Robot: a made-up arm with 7 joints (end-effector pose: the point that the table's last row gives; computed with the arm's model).
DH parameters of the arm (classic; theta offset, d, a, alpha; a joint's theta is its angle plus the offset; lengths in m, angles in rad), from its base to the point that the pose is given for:
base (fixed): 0 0 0 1.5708
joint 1: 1.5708 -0.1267 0 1.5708
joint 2: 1.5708 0 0 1.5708
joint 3: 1.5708 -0.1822 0 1.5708
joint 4: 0 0 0 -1.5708
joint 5: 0 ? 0 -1.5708
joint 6: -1.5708 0 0 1.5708
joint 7: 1.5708 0 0 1.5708
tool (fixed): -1.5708 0 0 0
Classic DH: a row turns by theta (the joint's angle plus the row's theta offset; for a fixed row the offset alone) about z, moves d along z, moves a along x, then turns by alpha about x.
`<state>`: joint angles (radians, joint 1 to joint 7).
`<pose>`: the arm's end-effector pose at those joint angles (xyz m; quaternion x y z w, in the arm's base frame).
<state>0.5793 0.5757 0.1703 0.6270 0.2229 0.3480 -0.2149</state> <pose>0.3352 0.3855 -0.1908 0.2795 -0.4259 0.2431 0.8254</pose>
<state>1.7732 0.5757 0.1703 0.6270 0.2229 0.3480 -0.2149</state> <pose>0.3008 0.3855 0.2415 0.0945 -0.8162 0.3582 0.4433</pose>
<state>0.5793 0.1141 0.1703 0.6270 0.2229 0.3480 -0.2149</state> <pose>0.3787 0.2056 -0.2572 0.0608 -0.4031 0.2148 0.8875</pose>
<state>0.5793 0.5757 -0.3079 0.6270 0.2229 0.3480 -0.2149</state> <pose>0.3555 0.3147 -0.2324 0.3219 -0.3803 0.0166 0.8669</pose>
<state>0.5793 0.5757 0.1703 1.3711 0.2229 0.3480 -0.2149</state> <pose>0.3425 0.3012 0.0138 0.2629 -0.7195 0.1362 0.6282</pose>
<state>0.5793 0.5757 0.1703 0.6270 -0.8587 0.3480 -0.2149</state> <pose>0.3352 0.3855 -0.1908 0.6110 -0.2755 -0.1359 0.7296</pose>
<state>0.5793 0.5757 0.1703 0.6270 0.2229 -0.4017 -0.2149</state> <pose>0.3352 0.3855 -0.1908 0.3138 -0.7134 0.1907 0.5968</pose>
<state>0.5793 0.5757 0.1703 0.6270 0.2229 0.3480 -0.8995</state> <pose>0.3352 0.3855 -0.1908 0.5404 -0.3196 0.3720 0.6837</pose>
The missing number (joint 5, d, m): -0.3045
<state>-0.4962 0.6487 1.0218 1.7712 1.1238 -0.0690 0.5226</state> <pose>0.1640 0.4030 -0.0241 0.0049 -0.8634 0.0310 0.5036</pose>
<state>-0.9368 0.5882 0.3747 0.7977 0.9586 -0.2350 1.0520</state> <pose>-0.1088 0.4122 -0.3318 -0.1486 -0.3620 0.1456 0.9087</pose>
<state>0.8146 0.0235 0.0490 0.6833 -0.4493 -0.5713 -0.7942</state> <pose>0.4358 0.1459 -0.1471 0.3017 -0.8411 0.1593 0.4196</pose>
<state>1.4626 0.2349 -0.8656 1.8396 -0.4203 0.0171 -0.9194</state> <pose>0.1702 -0.0671 0.1729 -0.1486 0.9702 -0.0195 0.1905</pose>
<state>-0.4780 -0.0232 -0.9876 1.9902 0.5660 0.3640 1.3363</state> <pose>0.1117 -0.1067 -0.1173 -0.9193 -0.2157 -0.2632 0.1975</pose>
